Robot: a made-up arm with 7 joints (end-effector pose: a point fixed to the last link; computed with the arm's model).
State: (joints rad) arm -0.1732 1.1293 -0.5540 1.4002 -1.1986 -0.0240 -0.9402
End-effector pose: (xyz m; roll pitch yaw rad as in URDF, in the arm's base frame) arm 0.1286 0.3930 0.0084 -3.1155 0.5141 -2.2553
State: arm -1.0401 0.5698 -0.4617 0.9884 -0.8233 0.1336 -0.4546
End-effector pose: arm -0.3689 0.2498 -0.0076 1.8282 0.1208 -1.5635
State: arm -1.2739 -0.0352 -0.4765 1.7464 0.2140 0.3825 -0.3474
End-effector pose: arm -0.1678 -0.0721 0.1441 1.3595 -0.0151 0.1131
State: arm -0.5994 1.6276 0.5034 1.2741 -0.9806 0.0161 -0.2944
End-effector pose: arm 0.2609 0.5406 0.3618 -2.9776 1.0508 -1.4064
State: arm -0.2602 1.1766 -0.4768 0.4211 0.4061 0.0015 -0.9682
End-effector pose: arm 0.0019 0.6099 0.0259 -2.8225 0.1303 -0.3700
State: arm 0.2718 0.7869 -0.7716 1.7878 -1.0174 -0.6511 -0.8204
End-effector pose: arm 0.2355 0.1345 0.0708 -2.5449 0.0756 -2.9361
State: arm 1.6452 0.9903 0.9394 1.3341 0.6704 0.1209 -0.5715
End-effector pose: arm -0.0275 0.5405 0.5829 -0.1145 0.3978 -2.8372
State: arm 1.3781 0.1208 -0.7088 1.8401 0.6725 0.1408 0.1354
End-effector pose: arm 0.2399 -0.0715 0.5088 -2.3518 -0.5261 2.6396
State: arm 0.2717 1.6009 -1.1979 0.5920 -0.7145 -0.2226 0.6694
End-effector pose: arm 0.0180 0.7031 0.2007 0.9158 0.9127 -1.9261
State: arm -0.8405 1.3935 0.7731 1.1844 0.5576 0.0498 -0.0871
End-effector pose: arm 0.2199 0.5360 0.3207 3.0514 -0.6264 -0.9158
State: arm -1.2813 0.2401 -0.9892 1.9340 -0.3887 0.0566 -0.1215
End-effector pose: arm -0.2517 -0.0999 0.2683 0.8645 -0.7678 -0.2652
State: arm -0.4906 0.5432 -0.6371 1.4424 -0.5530 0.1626 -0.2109
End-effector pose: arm -0.0588 0.1034 -0.0666 2.2600 -0.4053 -1.4559
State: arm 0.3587 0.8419 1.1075 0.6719 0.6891 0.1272 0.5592
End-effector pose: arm 0.1577 0.6613 0.2560 -0.4047 -0.8698 2.6396
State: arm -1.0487 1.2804 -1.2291 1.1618 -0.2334 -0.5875 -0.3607
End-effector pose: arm -0.3875 0.4366 0.1933 1.1000 -0.4138 -1.3395
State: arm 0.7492 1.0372 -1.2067 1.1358 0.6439 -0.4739 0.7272
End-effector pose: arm 0.3450 0.3033 0.0663 2.2190 -0.9465 -1.7922
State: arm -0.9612 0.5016 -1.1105 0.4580 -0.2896 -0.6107 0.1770
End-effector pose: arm -0.5253 0.2427 0.0763 0.6004 -0.3051 -1.1221
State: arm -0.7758 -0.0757 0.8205 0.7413 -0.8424 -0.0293 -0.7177
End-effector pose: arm -0.3049 0.2199 -0.1030 2.7053 0.2661 -0.1330
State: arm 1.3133 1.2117 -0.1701 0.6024 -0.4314 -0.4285 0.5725
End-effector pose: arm 0.3235 0.6185 0.4678 -2.9742 -0.3336 -1.3276
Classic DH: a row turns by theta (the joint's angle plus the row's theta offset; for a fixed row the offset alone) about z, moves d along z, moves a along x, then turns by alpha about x. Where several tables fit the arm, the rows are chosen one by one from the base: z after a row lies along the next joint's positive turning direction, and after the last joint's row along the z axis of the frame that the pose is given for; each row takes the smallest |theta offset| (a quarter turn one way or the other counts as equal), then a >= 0, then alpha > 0; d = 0 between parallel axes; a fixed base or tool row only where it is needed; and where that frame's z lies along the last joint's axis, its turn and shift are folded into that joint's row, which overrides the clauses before.
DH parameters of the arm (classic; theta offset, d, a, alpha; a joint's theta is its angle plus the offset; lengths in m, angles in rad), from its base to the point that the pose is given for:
base (fixed): 0 0.406 -0.005 1.5708
joint 1: -1.5708 -0.13 0.018 -1.5708
joint 2: -1.5708 -0.053 0 1.5708
joint 3: 1.5708 -0.322 0.025 1.5708
joint 4: 0 0.01 0.026 -1.5708
joint 5: 0 -0.299 0.009 -1.5708
joint 6: 1.5708 -0.046 0.004 -1.5708
joint 7: 0 -0.005 -0.001 -1.5708
tool (fixed): 1.5708 0.003 0 0

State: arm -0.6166 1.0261 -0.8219 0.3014 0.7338 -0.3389 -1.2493
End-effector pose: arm -0.2333 0.5542 0.0058 -2.8783 0.2643 -0.4767
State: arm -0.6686 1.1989 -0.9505 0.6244 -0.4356 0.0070 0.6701
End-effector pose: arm -0.2434 0.5707 0.0652 0.5047 0.5509 -1.9346
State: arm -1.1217 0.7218 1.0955 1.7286 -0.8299 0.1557 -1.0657
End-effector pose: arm 0.0140 0.5120 0.2563 -2.1124 0.4832 -0.8569
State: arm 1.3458 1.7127 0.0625 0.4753 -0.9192 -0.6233 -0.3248
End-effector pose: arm -0.0040 0.7199 0.5172 -2.1463 -0.0420 -0.7047
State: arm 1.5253 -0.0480 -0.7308 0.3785 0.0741 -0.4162 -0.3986
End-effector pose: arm 0.5908 -0.0597 0.4197 -2.0385 -0.6407 -2.6465
